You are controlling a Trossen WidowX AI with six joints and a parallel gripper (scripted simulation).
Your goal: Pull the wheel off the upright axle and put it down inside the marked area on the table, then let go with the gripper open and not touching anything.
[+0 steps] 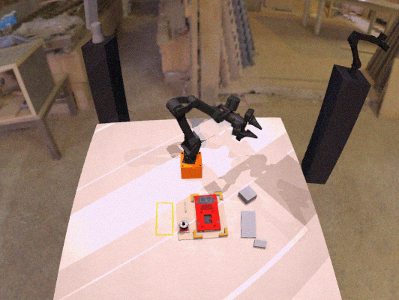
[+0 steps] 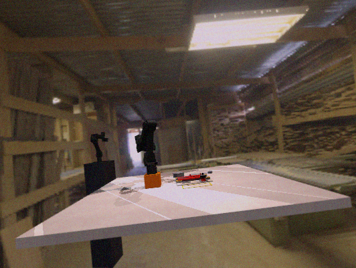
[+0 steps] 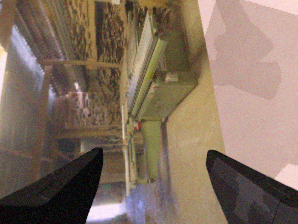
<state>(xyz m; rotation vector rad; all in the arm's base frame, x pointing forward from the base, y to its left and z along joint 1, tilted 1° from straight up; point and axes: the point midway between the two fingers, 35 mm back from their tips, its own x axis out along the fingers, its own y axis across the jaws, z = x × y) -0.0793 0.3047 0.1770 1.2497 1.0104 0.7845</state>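
The grey frame lies 35 cm ahead of my gripper tip, 22 cm to the right of it and 25 cm below it.
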